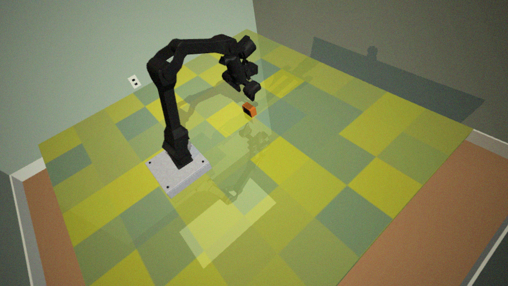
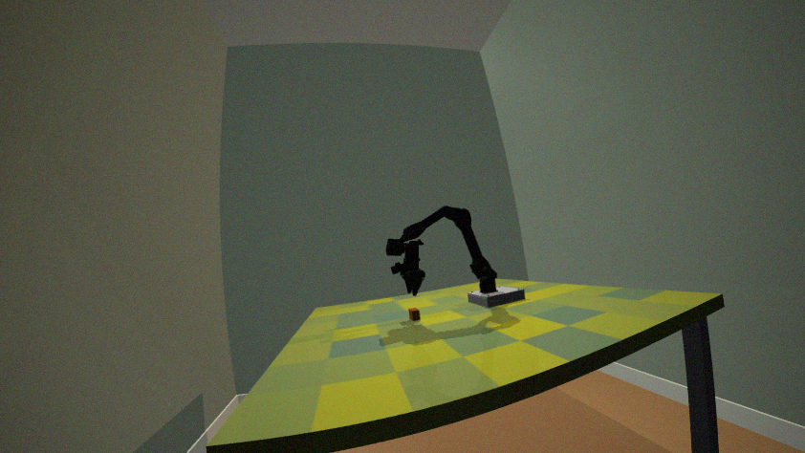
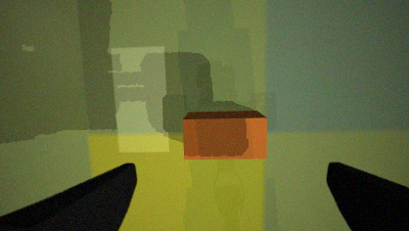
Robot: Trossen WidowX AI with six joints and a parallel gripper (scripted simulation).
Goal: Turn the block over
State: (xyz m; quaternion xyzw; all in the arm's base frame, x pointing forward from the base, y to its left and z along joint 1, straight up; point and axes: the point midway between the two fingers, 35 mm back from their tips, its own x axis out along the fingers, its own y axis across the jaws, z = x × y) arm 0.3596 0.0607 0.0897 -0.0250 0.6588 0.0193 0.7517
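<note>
Right now the orange block is 80 mm below my gripper tip and 10 mm behind it.
</note>
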